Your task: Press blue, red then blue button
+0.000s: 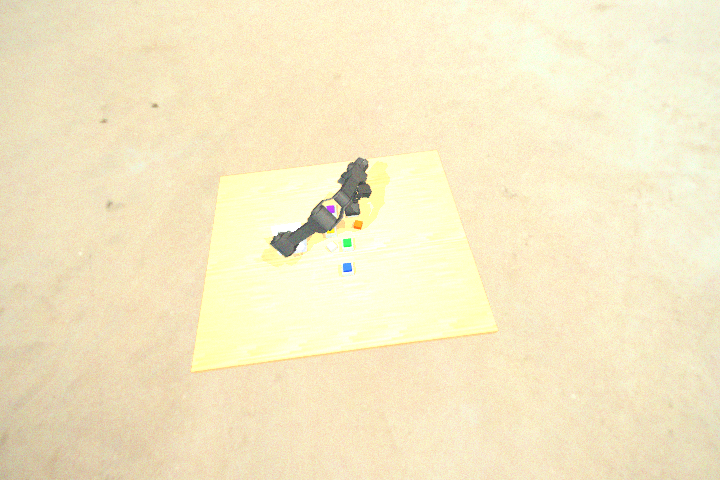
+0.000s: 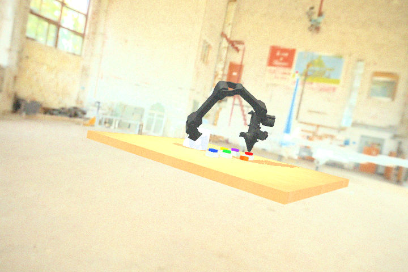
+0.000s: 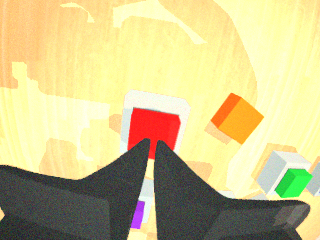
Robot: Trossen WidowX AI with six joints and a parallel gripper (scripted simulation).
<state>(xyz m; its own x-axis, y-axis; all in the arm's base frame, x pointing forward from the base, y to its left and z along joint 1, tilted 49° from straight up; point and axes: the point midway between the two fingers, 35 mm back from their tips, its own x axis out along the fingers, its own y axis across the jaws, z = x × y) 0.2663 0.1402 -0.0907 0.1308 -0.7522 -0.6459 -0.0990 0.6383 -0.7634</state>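
My gripper tip is 10 mm above the red button. Round my gripper tip: green button: 170 mm to the right, 20 mm behind, 10 mm below; yellow button: 100 mm to the right, 90 mm behind, 10 mm below; purple button: 100 mm behind, 10 mm below.
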